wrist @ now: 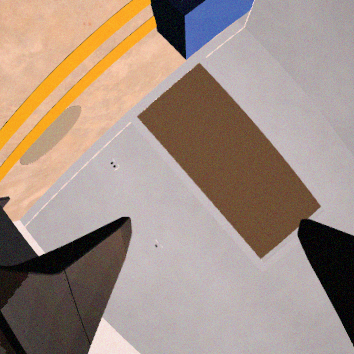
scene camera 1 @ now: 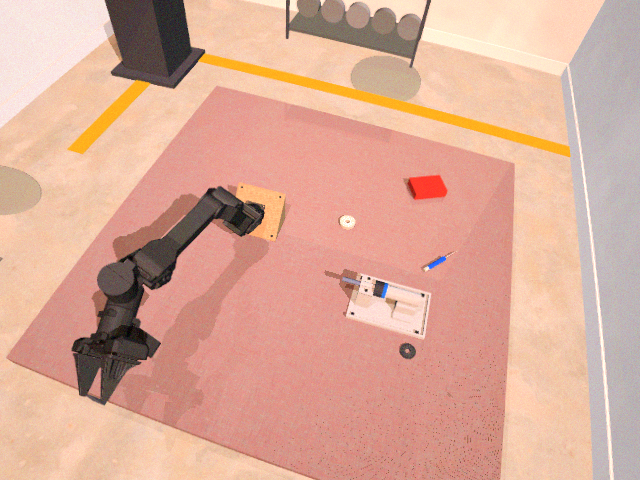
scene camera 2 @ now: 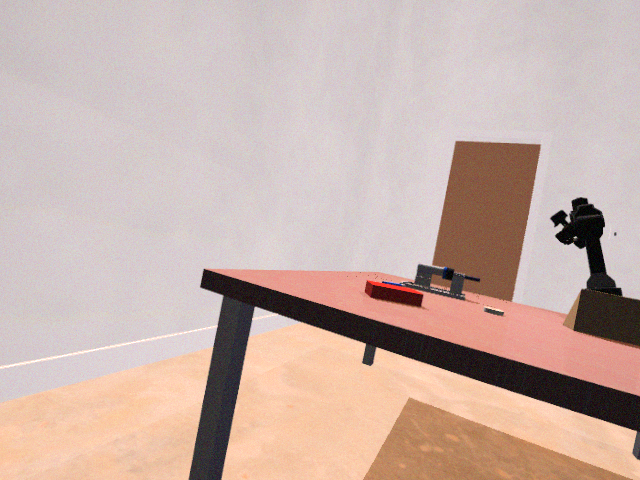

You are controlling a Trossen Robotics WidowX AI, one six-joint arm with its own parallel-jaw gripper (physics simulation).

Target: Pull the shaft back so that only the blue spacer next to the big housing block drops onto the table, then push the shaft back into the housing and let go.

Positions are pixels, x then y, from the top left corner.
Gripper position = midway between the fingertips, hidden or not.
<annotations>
My gripper (scene camera 1: 92,398) is open and holds nothing. A red block (scene camera 2: 377,290) rests on the table.
</annotations>
